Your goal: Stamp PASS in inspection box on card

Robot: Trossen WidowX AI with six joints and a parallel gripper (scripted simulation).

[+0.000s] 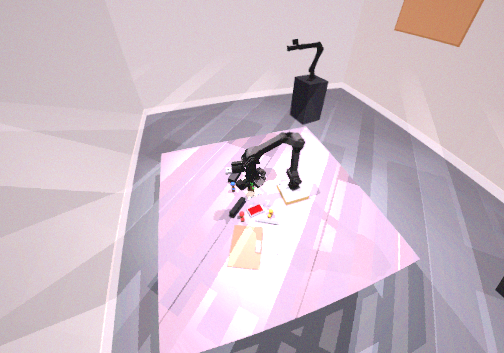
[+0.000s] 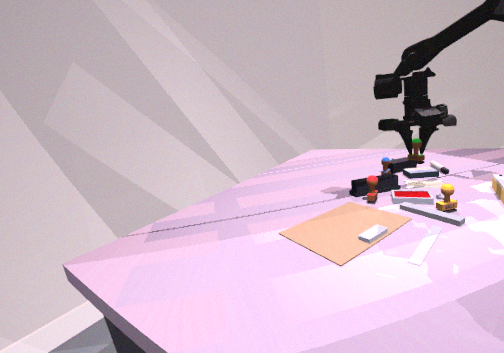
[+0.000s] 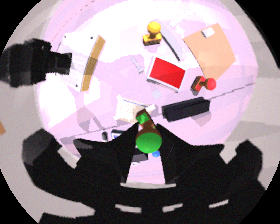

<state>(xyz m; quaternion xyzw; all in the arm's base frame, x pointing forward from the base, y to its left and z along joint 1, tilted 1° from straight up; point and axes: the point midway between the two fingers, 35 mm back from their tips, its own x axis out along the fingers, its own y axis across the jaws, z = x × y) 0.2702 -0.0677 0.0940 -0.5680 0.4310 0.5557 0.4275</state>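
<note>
Right now my gripper tip is 11 cm to the left of the blue-knobbed stamp, 8 cm short of it and 7 cm above it. Also, from my gripper tip: red ink pad (10 cm to the left, 9 cm below, 2 cm ahead); green-knobbed stamp (right at my gripper tip); red-knobbed stamp (12 cm to the left, 11 cm ahead, 7 cm below).
</note>
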